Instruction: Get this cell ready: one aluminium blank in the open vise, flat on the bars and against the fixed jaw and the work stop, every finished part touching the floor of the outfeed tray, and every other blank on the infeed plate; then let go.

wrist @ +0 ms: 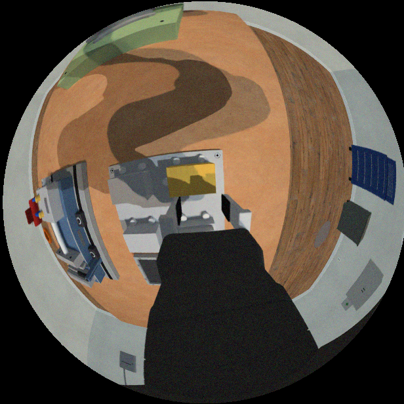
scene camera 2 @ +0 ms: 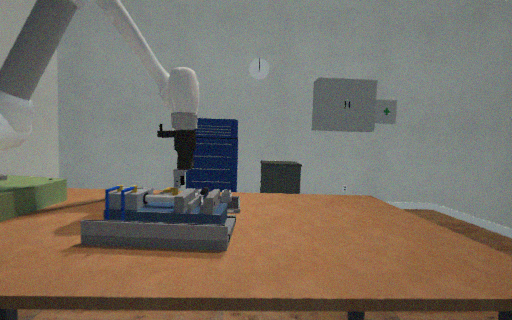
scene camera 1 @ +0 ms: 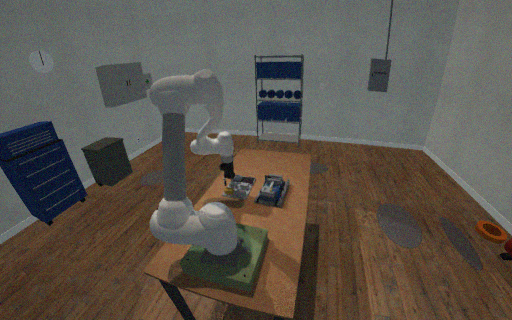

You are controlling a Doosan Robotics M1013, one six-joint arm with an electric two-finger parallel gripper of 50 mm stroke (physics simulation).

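Places are measured from the arm's base along level axes (x ahead, y up, z right), in centimetres.
Where they show: gripper, fingertip midpoint: [scene camera 2: 179, 186] [scene camera 1: 229, 185]; arm's base, origin of the base link: [scene camera 1: 222, 250].
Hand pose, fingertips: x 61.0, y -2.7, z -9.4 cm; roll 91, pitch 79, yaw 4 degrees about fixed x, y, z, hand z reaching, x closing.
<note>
Things, the pixels of their top centre, and the offset from my fingertips. Level surfaces: height alone.
- yellow block, middle of its top: [scene camera 2: 170, 188] [scene camera 1: 229, 189] dx -3.0, dy -0.8, dz +0.5 cm
- vise, middle of its top: [scene camera 2: 170, 190] [scene camera 1: 272, 181] dx +0.0, dy +4.7, dz +32.6 cm
- wooden table, its level: dy -5.2 cm
My gripper [scene camera 1: 227, 183] [scene camera 2: 179, 184] [wrist: 201, 203] is open and empty, low over the light grey infeed plate [wrist: 219, 170]. A yellow block [scene camera 1: 228, 190] [scene camera 2: 173, 191] [wrist: 191, 180] lies on the plate, on the robot-base side of the fingers. A grey block [wrist: 131, 191] lies beside it in shadow, and another grey block [wrist: 142, 236] lies left of the gripper body in the wrist view. The plate under the gripper body is hidden. The vise [scene camera 1: 271, 192] [wrist: 75, 200] has a blue body and grey jaws [scene camera 2: 212, 201]; whether a blank sits between them I cannot tell. The dark-floored outfeed tray [wrist: 143, 270] is partly hidden.
The green base block [scene camera 1: 252, 265] [scene camera 2: 35, 192] [wrist: 150, 32] stands at the robot's end of the wooden table [scene camera 1: 280, 235] [scene camera 2: 325, 250] [wrist: 255, 165]. A long grey wall [scene camera 2: 155, 235] runs along the vise's outer side. The blue drawer cabinet [scene camera 1: 42, 170] [scene camera 2: 215, 160] stands off the table.
</note>
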